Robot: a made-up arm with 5 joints.
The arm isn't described. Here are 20 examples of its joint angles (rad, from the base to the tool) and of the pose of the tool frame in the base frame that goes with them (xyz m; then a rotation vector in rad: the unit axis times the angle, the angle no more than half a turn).
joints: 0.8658 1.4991 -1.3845 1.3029 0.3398
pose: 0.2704 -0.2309 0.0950 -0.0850 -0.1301 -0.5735
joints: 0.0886 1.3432 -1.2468 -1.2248 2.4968
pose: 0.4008 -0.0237 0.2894 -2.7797 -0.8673 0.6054
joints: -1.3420 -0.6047 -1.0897 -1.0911 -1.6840
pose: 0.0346 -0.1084 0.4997 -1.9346 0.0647 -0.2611
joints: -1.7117 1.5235 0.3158 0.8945 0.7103
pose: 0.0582 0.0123 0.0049 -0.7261 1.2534 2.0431
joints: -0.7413 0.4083 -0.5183 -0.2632 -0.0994
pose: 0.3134 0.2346 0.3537 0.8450 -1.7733 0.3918
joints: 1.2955 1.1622 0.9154 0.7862 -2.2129
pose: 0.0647 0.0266 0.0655 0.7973 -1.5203 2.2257
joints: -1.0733 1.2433 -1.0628 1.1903 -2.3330
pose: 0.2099 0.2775 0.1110 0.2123 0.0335 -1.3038
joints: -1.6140 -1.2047 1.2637 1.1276 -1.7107
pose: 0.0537 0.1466 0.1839 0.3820 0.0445 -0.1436
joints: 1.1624 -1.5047 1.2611 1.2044 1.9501
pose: 0.1295 -0.1315 0.2144 -0.6233 -0.0242 0.7155
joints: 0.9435 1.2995 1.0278 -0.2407 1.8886
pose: 0.0628 0.0147 0.0185 0.5246 0.0950 0.8759
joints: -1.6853 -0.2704 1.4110 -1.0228 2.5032
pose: 0.0375 0.1951 0.1639 0.6432 1.5890 -1.6937
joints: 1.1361 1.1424 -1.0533 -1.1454 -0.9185
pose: 0.2145 -0.3057 0.3077 -0.2376 -2.8059 -0.6432
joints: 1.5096 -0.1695 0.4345 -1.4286 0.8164
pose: 0.0864 -0.2342 0.3662 -2.5015 -1.1537 -0.2062
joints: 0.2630 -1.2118 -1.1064 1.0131 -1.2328
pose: -0.0632 0.0410 0.4752 1.4327 -2.5659 -0.2740
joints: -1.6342 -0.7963 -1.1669 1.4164 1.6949
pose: 0.0603 -0.0045 0.4947 0.0161 2.6810 -1.5031
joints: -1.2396 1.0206 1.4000 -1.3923 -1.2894
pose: 0.0813 0.0631 0.0577 0.5213 -0.1510 -0.0961
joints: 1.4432 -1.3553 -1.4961 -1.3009 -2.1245
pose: 0.0391 0.2567 0.2214 0.2720 -0.7118 2.5753
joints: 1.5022 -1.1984 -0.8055 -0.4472 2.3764
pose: 0.0589 0.1904 0.4750 2.1642 -0.7757 0.4343
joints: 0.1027 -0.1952 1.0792 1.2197 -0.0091
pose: 0.1648 -0.0042 0.1175 0.0120 0.5333 -0.1567
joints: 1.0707 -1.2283 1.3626 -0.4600 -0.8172
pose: 0.1663 -0.1711 0.2859 -0.2172 -2.1132 -1.2563
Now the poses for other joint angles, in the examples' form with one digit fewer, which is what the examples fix.
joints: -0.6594 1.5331 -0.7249 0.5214 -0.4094
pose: 0.277 0.171 -0.005 0.128 -0.205 0.200
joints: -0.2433 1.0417 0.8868 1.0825 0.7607
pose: 0.055 0.004 0.082 0.345 1.447 0.780
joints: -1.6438 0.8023 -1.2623 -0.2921 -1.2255
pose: 0.036 0.330 0.406 2.316 -0.260 0.186
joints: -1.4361 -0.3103 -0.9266 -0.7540 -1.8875
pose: 0.065 0.038 0.554 -2.713 -0.314 -0.144
